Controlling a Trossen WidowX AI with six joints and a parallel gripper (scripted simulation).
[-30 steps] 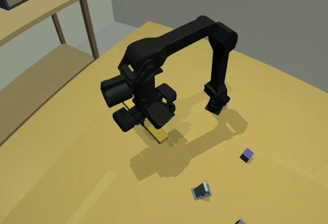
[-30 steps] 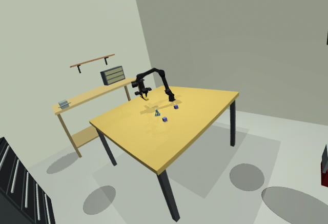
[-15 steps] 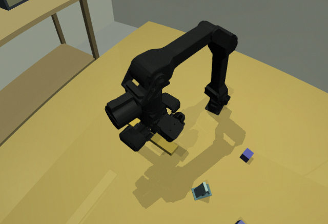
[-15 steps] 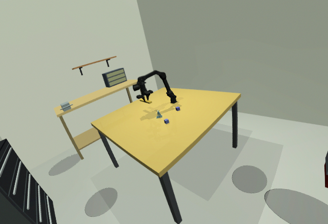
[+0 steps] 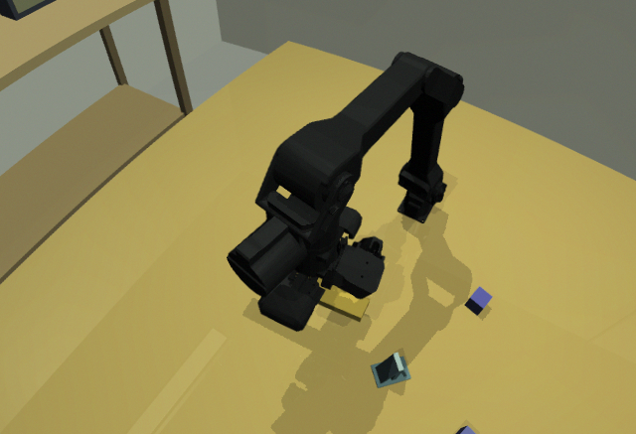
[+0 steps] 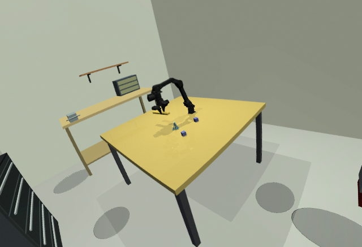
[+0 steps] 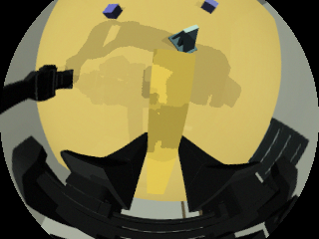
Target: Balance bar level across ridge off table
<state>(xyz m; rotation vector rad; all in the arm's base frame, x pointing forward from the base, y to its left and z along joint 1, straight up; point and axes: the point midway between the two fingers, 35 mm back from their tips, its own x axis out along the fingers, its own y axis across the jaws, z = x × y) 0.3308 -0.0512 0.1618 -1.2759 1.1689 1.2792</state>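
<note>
Now: the yellow bar 3 cm to the right of my gripper tip.
</note>
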